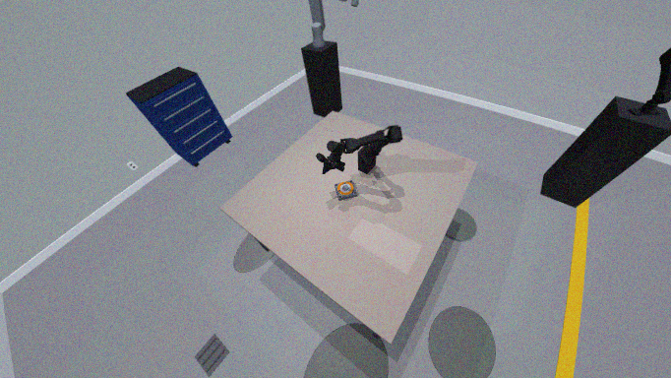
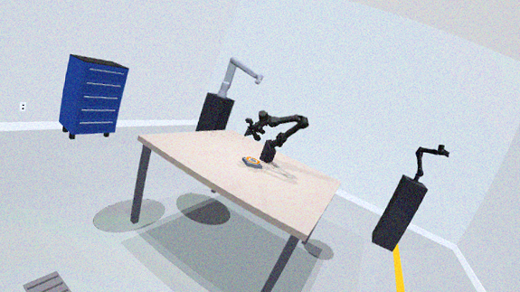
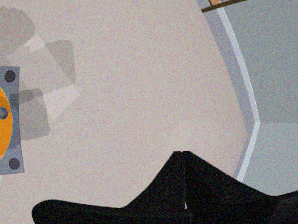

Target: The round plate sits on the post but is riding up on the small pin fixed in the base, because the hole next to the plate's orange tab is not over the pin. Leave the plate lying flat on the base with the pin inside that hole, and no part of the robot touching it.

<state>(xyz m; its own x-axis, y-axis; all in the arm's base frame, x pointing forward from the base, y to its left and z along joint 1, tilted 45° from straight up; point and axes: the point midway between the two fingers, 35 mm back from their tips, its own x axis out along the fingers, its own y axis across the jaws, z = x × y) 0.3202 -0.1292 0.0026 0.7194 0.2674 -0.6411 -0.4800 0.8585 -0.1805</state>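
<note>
My gripper tip is now 8 cm past the round plate, 12 cm to the right of it and 16 cm above it.
</note>
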